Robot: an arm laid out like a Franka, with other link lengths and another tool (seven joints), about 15 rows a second.
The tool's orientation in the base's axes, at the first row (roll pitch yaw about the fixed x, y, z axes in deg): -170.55, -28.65, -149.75
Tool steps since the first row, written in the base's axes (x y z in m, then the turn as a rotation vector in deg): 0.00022, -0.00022, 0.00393, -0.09, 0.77, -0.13; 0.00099, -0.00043, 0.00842, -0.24, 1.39, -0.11; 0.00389, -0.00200, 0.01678, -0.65, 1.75, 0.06; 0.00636, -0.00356, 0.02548, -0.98, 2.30, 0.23
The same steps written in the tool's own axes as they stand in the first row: 0.00181, -0.00087, -0.00339, -0.33, 0.70, -0.15; 0.00348, -0.00212, -0.00745, -0.49, 1.28, -0.35; 0.00598, -0.00624, -0.01503, -0.25, 1.78, -0.51; 0.00897, -0.01016, -0.02278, -0.16, 2.39, -0.75
